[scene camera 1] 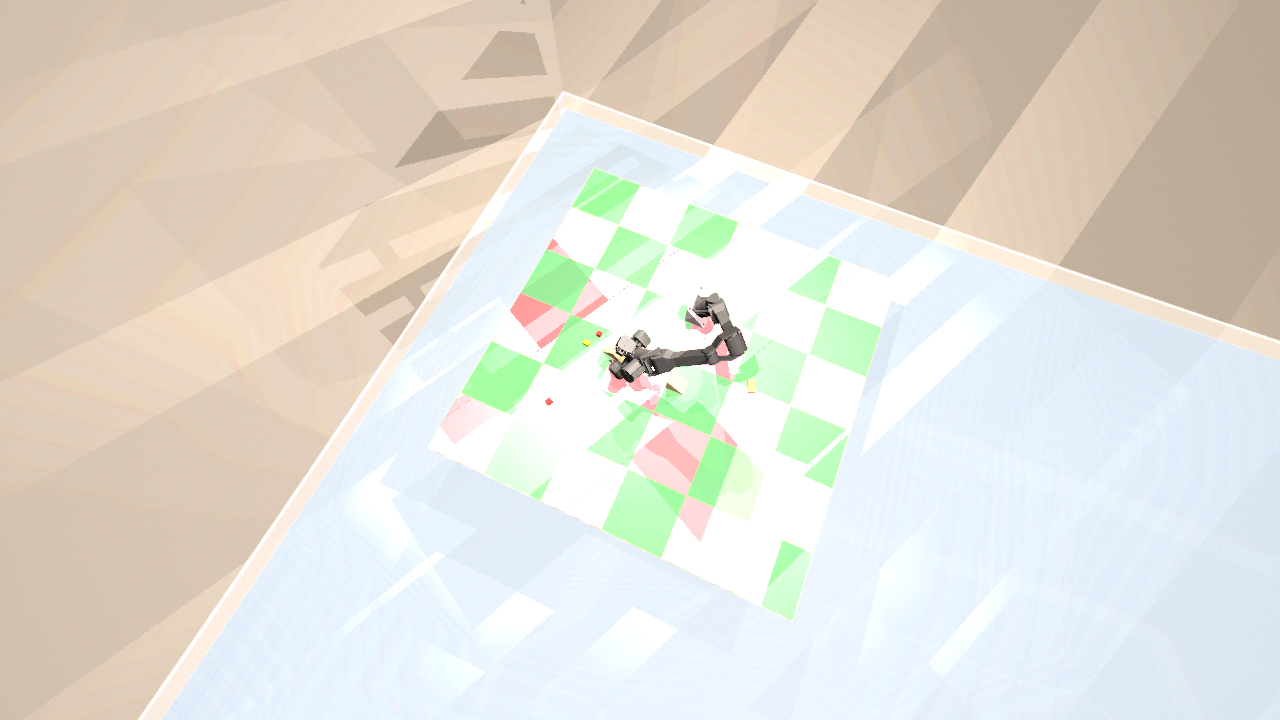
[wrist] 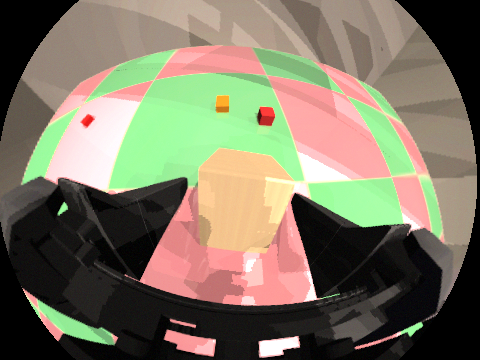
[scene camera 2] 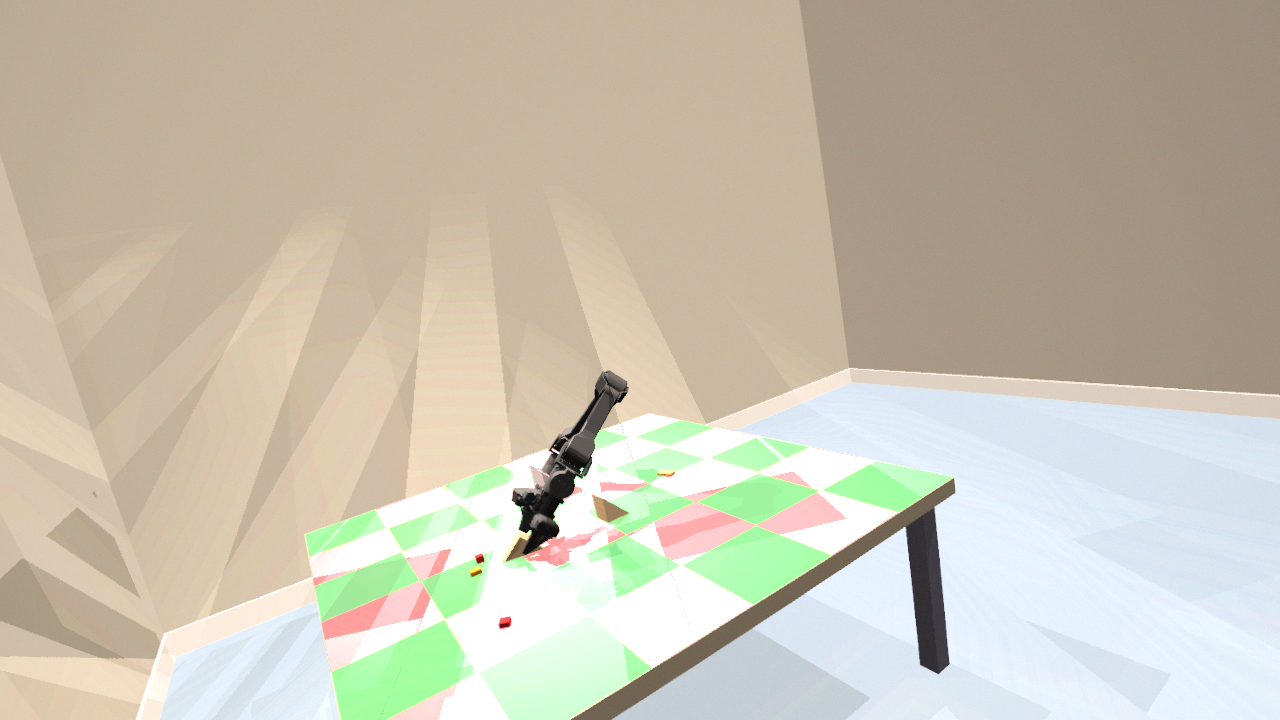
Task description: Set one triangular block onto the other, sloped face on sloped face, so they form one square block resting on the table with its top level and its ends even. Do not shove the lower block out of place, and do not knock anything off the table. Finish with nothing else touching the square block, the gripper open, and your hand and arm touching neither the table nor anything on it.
Path:
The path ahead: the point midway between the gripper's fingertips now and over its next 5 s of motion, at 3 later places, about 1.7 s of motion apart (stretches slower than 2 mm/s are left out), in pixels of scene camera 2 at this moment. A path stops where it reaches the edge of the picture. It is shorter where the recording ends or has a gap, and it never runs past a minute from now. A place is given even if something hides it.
My gripper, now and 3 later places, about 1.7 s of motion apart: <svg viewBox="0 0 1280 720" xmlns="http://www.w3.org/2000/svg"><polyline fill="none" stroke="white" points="520,546 511,510 511,513 512,510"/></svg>

